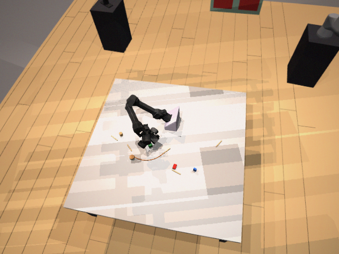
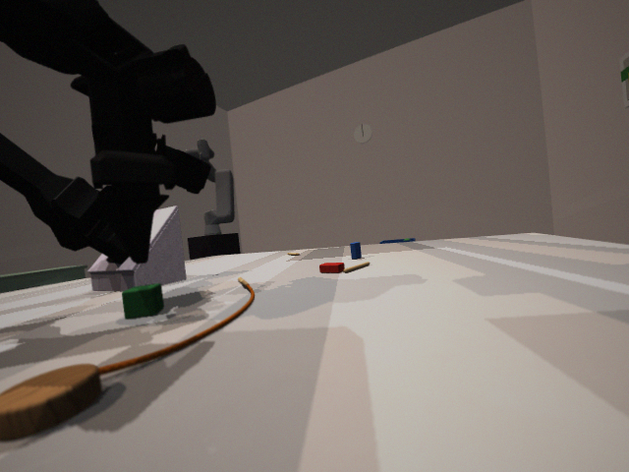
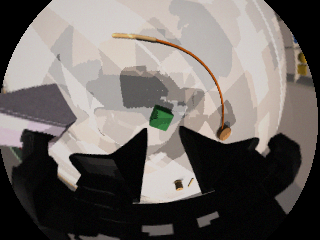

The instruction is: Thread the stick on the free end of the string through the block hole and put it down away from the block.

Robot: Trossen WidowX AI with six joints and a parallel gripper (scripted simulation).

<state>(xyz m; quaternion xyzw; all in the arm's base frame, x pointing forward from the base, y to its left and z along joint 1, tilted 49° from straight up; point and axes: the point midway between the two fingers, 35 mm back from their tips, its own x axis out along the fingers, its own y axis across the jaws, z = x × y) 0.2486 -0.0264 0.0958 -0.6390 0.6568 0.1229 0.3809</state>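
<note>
My gripper tip is now 40 mm above the green block. Also, from my gripper tip: small wooden cylinder (280 mm to the right, 40 mm below, 30 mm behind); then round wooden button (140 mm ahead, 110 mm to the right, 50 mm below); then red block (250 mm to the left, 120 mm ahead, 50 mm below).
</note>
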